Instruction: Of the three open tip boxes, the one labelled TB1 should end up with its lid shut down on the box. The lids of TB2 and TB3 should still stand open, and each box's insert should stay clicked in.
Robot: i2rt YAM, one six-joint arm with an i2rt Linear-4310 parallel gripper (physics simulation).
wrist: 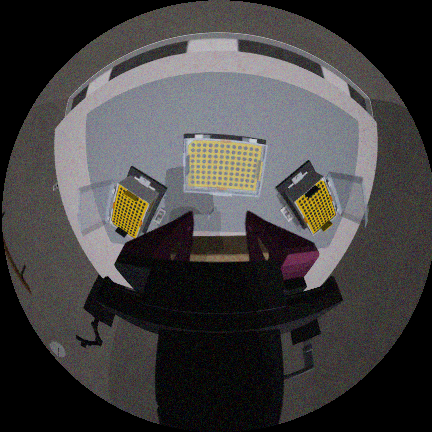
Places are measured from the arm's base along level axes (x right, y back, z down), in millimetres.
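Pixels of known places: gripper, fingertip midpoint: [219, 216].
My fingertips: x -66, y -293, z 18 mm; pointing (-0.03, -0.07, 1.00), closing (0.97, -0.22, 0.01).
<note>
Ahead of a thing's pixels: the offset from my fingertips to its top centre. "*": to the spot under its first point. Level surfaces: height alone.
A tip box @[dx +2, dy -12, dz +98 mm] [225, 167] with a yellow insert stands in the middle of the wrist view; its clear lid lies over the insert, and the lid looks shut down. A second tip box @[dx -183, dy +110, dz +101 mm] [131, 206] stands at the left, its clear lid @[* dx -251, dy +85, dz +75 mm] [93, 207] open to the left. A third tip box @[dx +216, dy +1, dz +101 mm] [315, 202] stands at the right, its clear lid [348, 197] open to the right. The yellow inserts of all three sit in their boxes. The labels are too small to read. My gripper [219, 216] is partly open and empty, its fingertips apart, nearer the camera than the middle box.
The boxes stand on a grey-blue mat @[dz +175 mm] [220, 100] on a pale table @[dz +178 mm] [70, 150]. A low rail [212, 45] runs along the table's far edge. The gripper's shadow falls on the mat between the left and middle boxes.
</note>
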